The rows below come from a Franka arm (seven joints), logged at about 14 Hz.
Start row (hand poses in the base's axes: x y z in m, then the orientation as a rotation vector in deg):
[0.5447 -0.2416 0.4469 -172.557 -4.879 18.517]
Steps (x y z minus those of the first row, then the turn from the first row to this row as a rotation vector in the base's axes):
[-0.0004 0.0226 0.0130 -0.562 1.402 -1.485]
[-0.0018 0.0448 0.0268 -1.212 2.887 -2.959]
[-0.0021 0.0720 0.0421 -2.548 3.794 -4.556]
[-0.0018 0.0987 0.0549 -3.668 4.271 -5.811]
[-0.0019 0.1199 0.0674 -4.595 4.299 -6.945]
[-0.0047 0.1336 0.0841 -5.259 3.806 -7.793]
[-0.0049 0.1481 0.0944 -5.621 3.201 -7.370]
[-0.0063 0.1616 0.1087 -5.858 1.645 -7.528]
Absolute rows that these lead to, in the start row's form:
[0.5443 -0.2190 0.4599 -172.741 -2.438 20.563]
[0.5429 -0.1968 0.4737 -172.938 0.019 22.749]
[0.5426 -0.1696 0.4890 -173.871 2.746 24.170]
[0.5429 -0.1429 0.5018 -174.693 4.905 24.948]
[0.5428 -0.1217 0.5143 -175.429 6.823 25.024]
[0.5400 -0.1080 0.5310 -176.064 8.217 24.289]
[0.5398 -0.0935 0.5413 -176.626 7.591 23.469]
[0.5384 -0.0800 0.5556 -177.182 7.750 21.098]

